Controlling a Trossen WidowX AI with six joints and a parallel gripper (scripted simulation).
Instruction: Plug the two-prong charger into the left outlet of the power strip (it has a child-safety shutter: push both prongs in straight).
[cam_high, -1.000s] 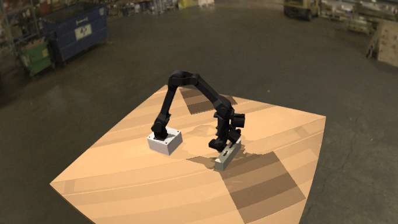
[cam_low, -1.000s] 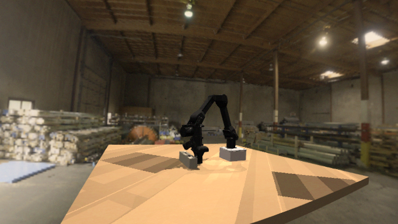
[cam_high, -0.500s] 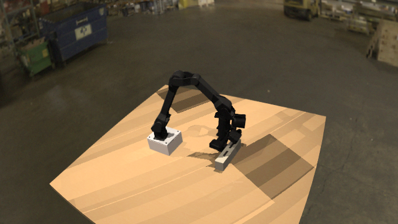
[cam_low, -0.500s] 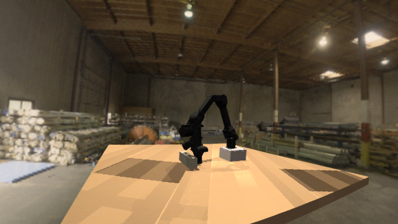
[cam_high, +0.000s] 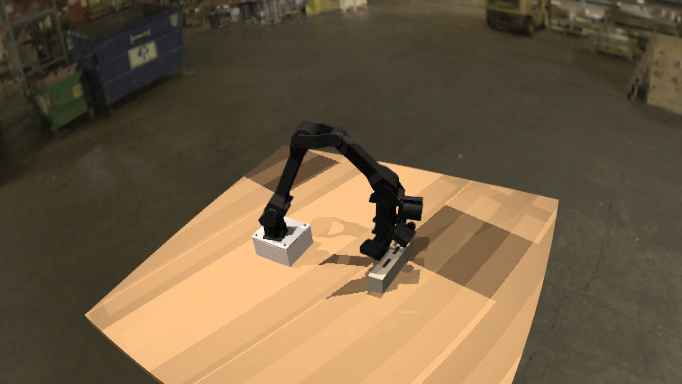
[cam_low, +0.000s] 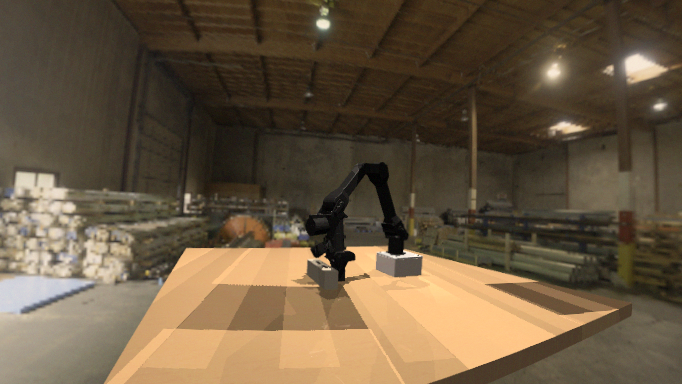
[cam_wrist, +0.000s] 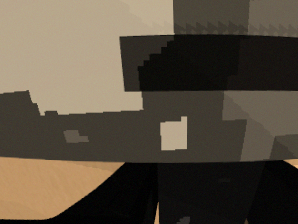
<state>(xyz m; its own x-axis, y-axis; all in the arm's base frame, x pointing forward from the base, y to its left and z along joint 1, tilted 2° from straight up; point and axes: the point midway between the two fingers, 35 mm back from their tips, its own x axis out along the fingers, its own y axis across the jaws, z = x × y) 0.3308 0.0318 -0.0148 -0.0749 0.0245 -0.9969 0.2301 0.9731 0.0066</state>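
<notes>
Right now my gripper tip is 20 mm short of the black two-prong charger and 10 mm below it.
</notes>
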